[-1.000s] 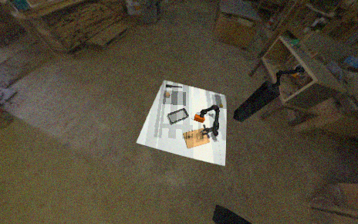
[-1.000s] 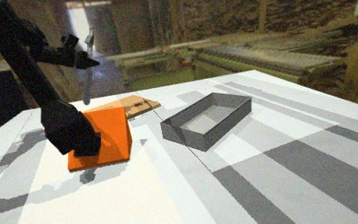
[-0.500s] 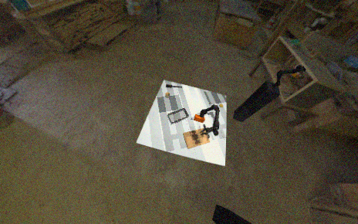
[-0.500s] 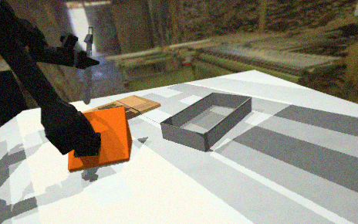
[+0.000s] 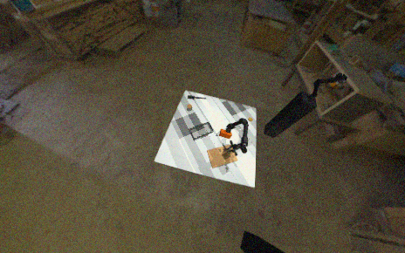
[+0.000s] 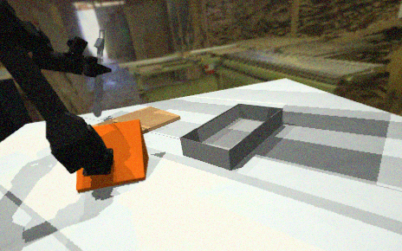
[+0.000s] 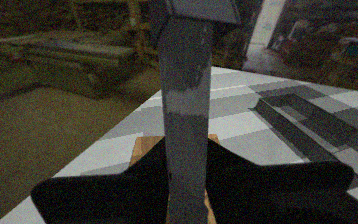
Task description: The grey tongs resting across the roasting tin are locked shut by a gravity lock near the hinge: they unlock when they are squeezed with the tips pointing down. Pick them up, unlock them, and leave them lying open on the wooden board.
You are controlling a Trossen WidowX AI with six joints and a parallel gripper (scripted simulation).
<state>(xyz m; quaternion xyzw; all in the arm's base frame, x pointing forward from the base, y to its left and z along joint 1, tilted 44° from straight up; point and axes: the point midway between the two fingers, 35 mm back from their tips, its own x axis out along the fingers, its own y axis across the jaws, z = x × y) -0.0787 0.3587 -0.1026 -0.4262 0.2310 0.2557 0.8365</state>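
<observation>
My gripper tip is now 210 mm above the wooden board. Also, from my gripper tip: yellow thing (760 mm to the right, 250 mm behind, 210 mm below); then dark tool (770 mm to the right, 740 mm ahead, 220 mm below); then roasting tin (390 mm ahead, 220 mm to the right, 190 mm below).
</observation>
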